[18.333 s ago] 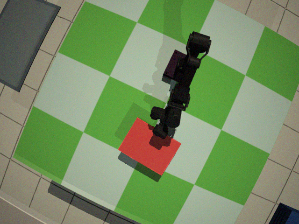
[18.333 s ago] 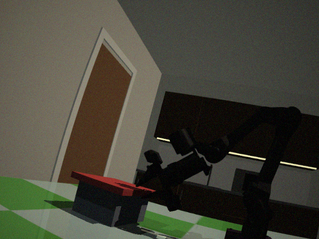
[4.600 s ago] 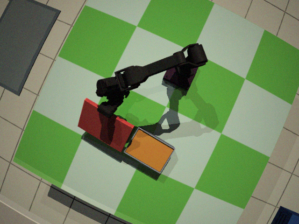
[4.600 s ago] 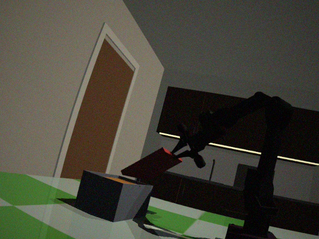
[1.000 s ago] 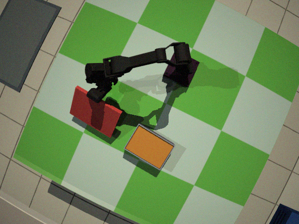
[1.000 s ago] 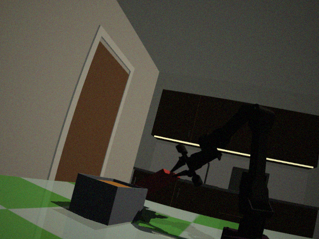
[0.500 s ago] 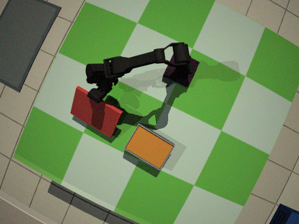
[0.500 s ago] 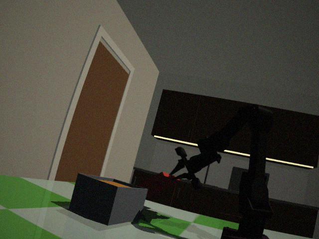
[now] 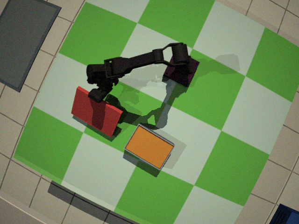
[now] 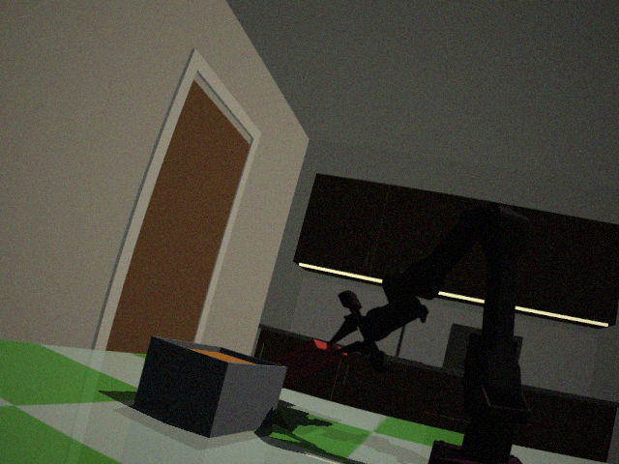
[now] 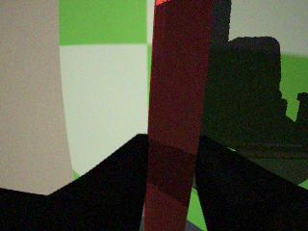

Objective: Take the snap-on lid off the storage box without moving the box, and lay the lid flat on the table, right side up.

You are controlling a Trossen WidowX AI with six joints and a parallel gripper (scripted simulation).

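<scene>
Now: the flat red lid 6 cm ahead of my gripper tip and 5 cm below it. Also, from my gripper tip: grey storage box (9 cm ahead, 31 cm to the left, 10 cm below).
</scene>
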